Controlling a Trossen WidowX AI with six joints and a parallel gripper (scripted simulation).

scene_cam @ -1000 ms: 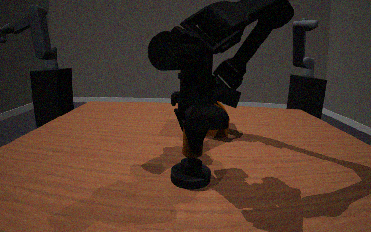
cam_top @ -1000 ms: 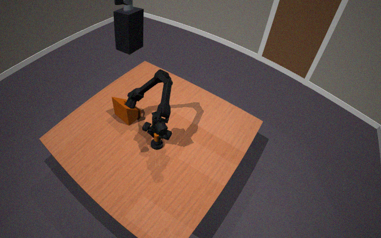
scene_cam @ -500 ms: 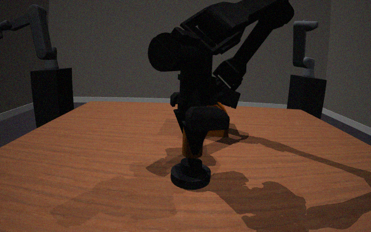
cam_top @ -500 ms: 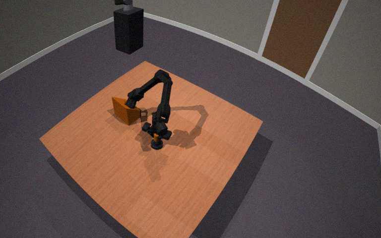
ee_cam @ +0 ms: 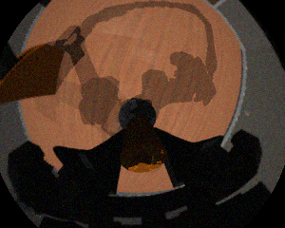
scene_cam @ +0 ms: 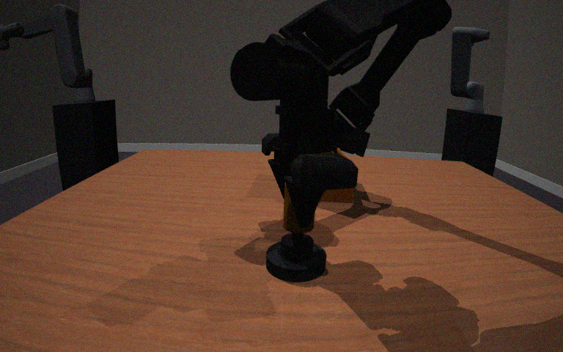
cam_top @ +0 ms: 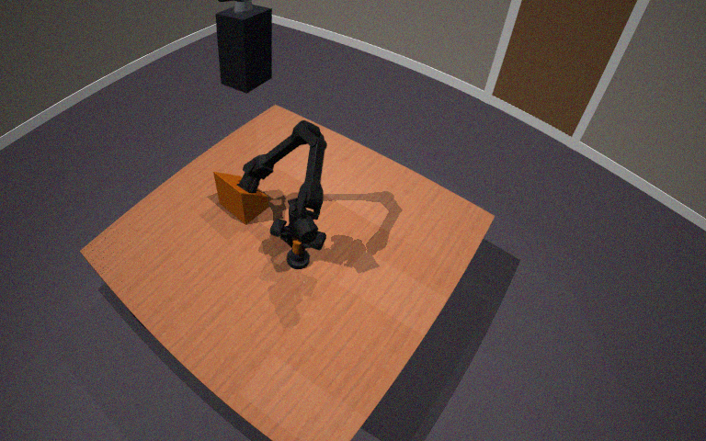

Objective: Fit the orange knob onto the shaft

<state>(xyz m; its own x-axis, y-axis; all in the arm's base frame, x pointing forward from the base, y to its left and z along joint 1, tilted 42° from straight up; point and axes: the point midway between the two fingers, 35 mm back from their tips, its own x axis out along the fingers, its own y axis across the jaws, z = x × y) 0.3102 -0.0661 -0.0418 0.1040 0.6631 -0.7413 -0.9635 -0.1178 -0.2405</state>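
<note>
The orange knob lies 2 cm above my gripper tip. Round my gripper tip: dark round pedestal 4 cm below.
</note>
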